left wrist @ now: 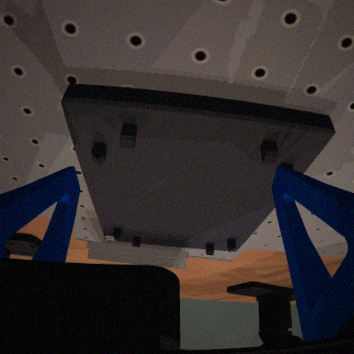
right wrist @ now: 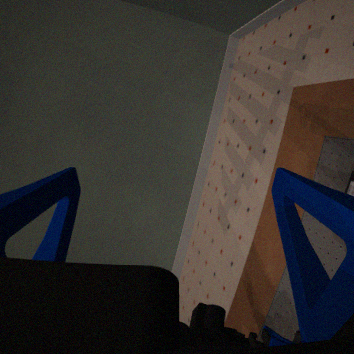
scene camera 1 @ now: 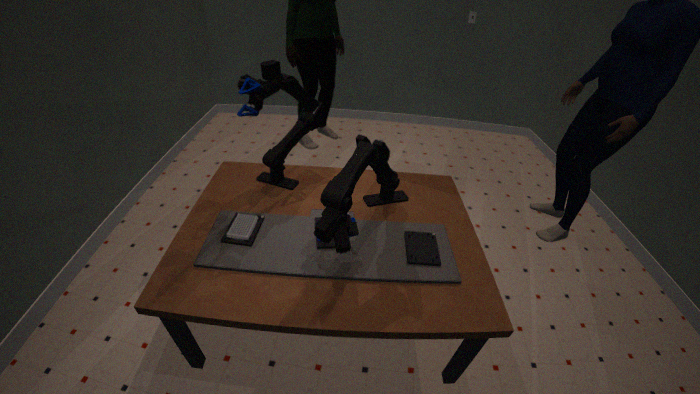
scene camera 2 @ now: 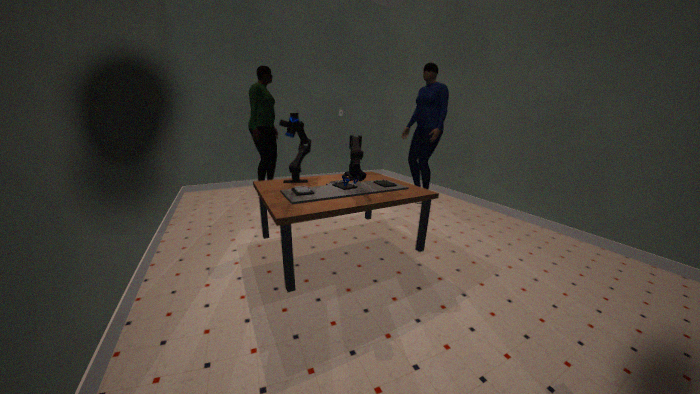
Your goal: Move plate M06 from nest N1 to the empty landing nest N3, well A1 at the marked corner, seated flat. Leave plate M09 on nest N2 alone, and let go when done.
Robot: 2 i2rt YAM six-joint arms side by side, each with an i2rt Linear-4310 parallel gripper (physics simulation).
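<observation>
A pale plate [scene camera 1: 241, 226] [scene camera 2: 302, 190] sits in the dark nest at the picture's left; its label is unreadable. The middle nest [scene camera 1: 325, 244] [left wrist: 170, 210] shows no plate on it in the left wrist view. A light grey slab [left wrist: 135, 254] [scene camera 1: 317, 214], apparently the other plate, lies behind that nest, largely hidden. The right-hand nest [scene camera 1: 422, 248] [scene camera 2: 385, 183] is bare. My left gripper [scene camera 1: 336, 230] [scene camera 2: 351, 181] [left wrist: 175, 176] is open and empty, low over the middle nest. My right gripper [scene camera 1: 248, 98] [scene camera 2: 291, 127] [right wrist: 175, 178] is open and empty, raised high. Nest numbers and well A1 are unreadable.
The nests stand on a grey perforated mat [scene camera 1: 290, 257] on a wooden table [scene camera 1: 300, 300]. A person in green [scene camera 1: 313, 25] [scene camera 2: 261, 107] stands behind the table, and one in blue [scene camera 1: 645, 55] [scene camera 2: 431, 107] stands to the picture's right.
</observation>
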